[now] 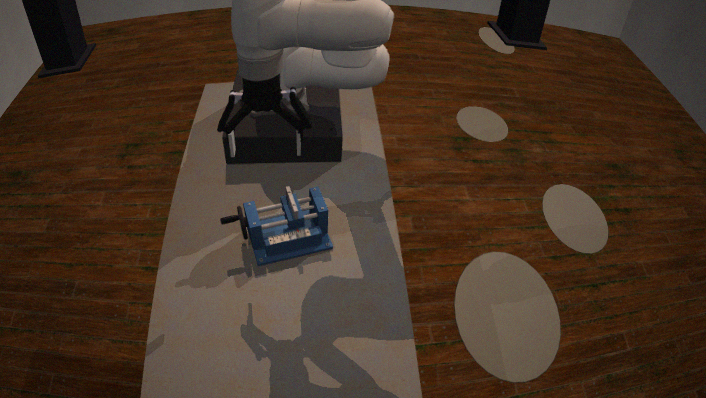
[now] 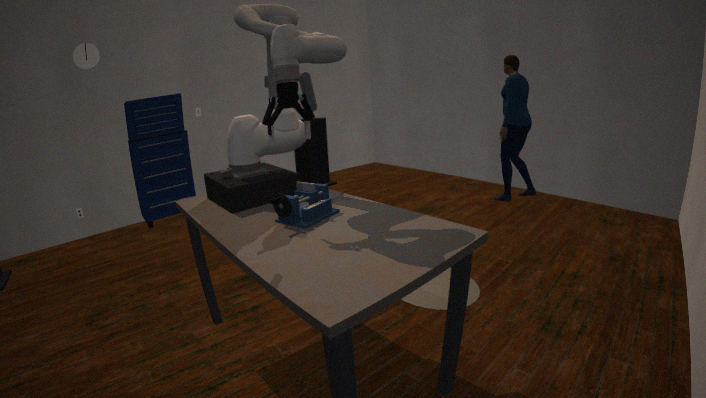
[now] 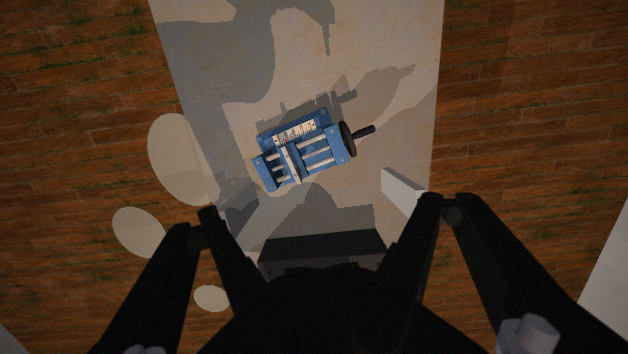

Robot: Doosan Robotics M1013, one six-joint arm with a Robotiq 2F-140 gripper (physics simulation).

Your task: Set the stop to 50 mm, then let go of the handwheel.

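Where they show: gripper, between the fingertips: [image 1: 265,152] [image 2: 290,141] [image 3: 318,186]; arm's base, origin of its link: [image 2: 245,173].
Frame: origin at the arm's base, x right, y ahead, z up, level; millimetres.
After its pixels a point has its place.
The blue fixture [image 1: 295,246] @[x -25, y 520, z -87 mm] [image 2: 318,212] @[x -13, y 522, z -86 mm] [image 3: 340,144] @[x 85, y 470, z -13 mm] stands on the table. Its dark handwheel [image 1: 242,222] @[x 101, y 501, z -5 mm] [image 2: 282,206] @[x 109, y 481, z -39 mm] [image 3: 347,139] @[x 100, y 478, z -5 mm] has a black handle [image 1: 229,219] @[x 134, y 491, z -3 mm] [image 3: 364,132] @[x 134, y 486, z -1 mm] sticking outward. The stop [image 1: 293,202] @[x -27, y 460, z 10 mm] [image 3: 291,165] @[x -22, y 448, z 10 mm], a blue carriage with a pale plate, sits on the rods, nearer the end away from the handwheel. A small red mark [image 3: 286,141] @[x -33, y 493, z -57 mm] shows at the pale scale [image 1: 290,236] @[x -14, y 511, z -57 mm] [image 3: 300,129] @[x 5, y 514, z -57 mm]; its numbers are too small to read. My gripper [image 1: 265,146] @[x 30, y 454, z 171 mm] [image 2: 289,131] @[x 30, y 454, z 171 mm] [image 3: 318,186] @[x 30, y 454, z 171 mm] is wide open and empty, high above the base block's area, apart from the handwheel.
The dark base block [image 1: 320,147] @[x -116, y 194, z -55 mm] [image 2: 250,192] @[x 76, y 182, z -45 mm] [image 3: 320,245] @[x -4, y 187, z -58 mm] stands behind the fixture on the table [image 1: 200,325] @[x 225, y 725, z -114 mm] [image 2: 300,270] @[x 269, y 783, z -113 mm] [image 3: 380,30] @[x 222, y 693, z -114 mm]. A person [image 2: 516,100] stands by the far wall. A blue cabinet [image 2: 161,167] and a dark column [image 2: 315,155] stand beyond the table.
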